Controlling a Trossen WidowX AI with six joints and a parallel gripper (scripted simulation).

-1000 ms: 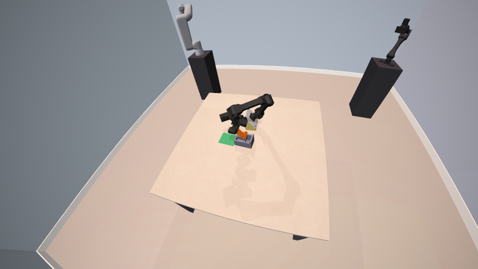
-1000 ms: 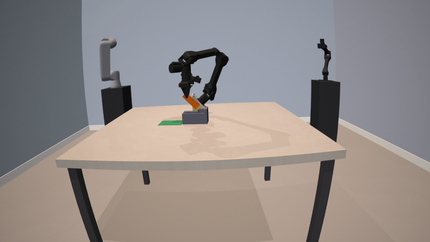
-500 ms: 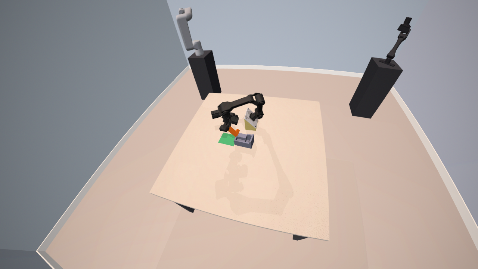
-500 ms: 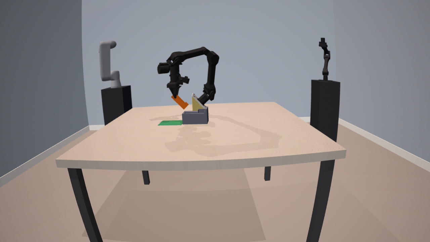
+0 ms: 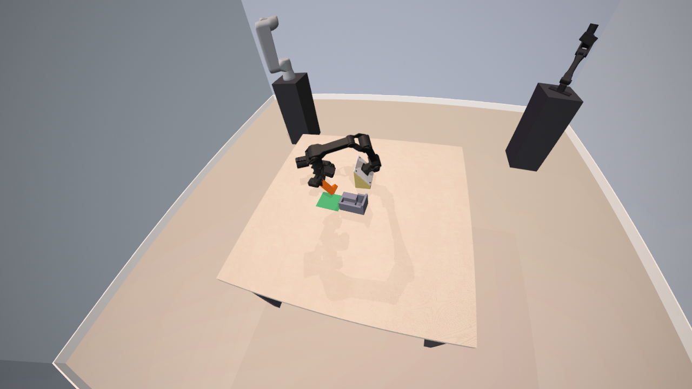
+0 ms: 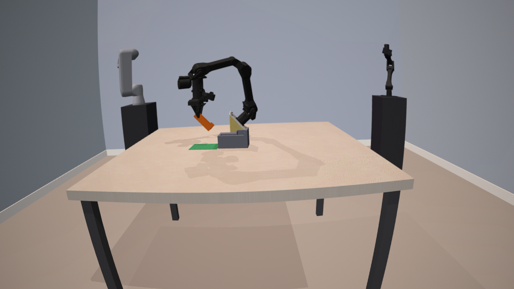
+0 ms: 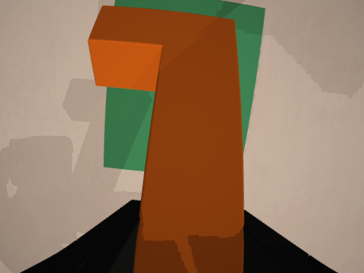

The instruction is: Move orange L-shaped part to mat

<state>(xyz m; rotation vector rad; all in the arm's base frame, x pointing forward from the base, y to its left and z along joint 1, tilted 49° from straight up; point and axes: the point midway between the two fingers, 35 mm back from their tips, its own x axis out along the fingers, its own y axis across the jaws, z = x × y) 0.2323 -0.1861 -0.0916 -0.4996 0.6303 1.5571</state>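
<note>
Right now the green mat is 20 mm to the left of my gripper tip and 170 mm below it. Round my gripper tip: orange L-shaped part (10 mm behind, 30 mm to the left, 30 mm below).
</note>
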